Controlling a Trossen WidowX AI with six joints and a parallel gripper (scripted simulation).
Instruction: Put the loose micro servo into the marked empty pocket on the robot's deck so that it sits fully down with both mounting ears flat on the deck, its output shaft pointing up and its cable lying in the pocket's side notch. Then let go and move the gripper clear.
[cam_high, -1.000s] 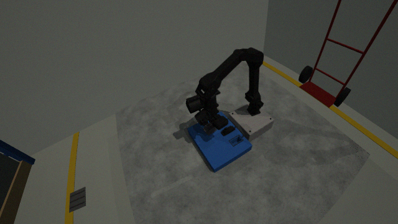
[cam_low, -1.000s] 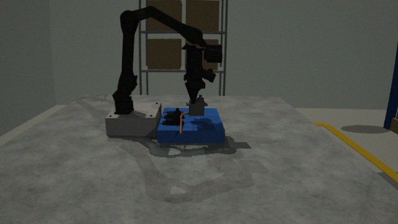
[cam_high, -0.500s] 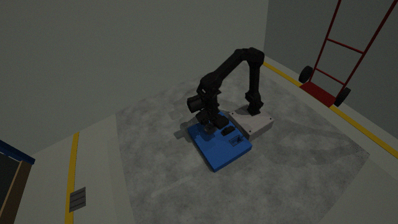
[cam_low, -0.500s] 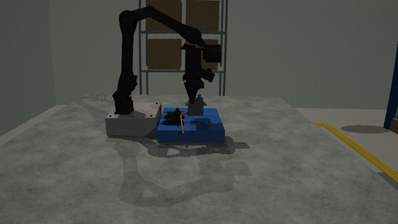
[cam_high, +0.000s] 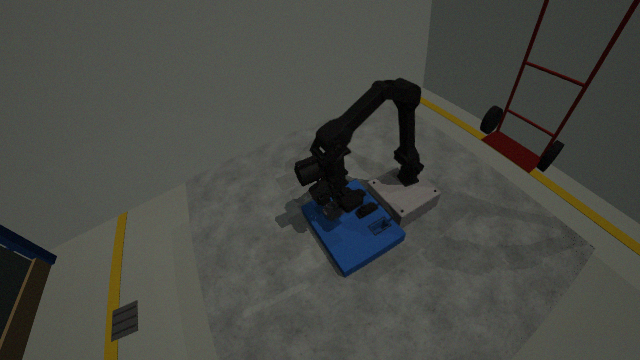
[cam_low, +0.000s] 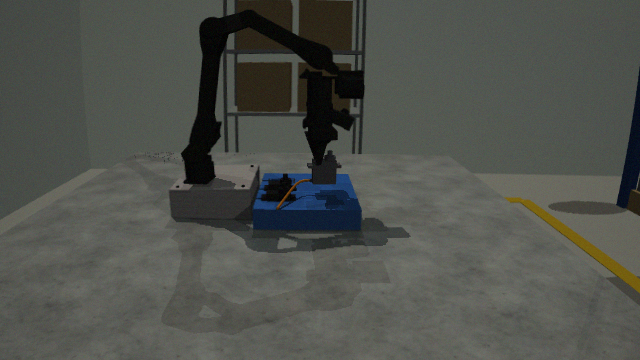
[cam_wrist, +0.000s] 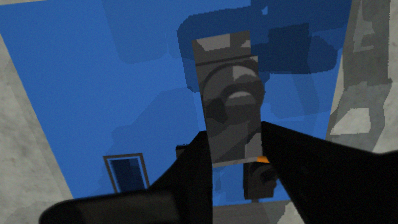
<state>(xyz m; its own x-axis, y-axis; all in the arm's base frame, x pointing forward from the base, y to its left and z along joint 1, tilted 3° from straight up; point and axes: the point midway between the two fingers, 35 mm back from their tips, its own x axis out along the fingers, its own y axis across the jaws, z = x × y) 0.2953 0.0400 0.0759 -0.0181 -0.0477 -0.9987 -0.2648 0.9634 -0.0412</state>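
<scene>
The blue deck lies 10 cm below my gripper tip, 3 cm to the left of it and 1 cm ahead of it.
</scene>
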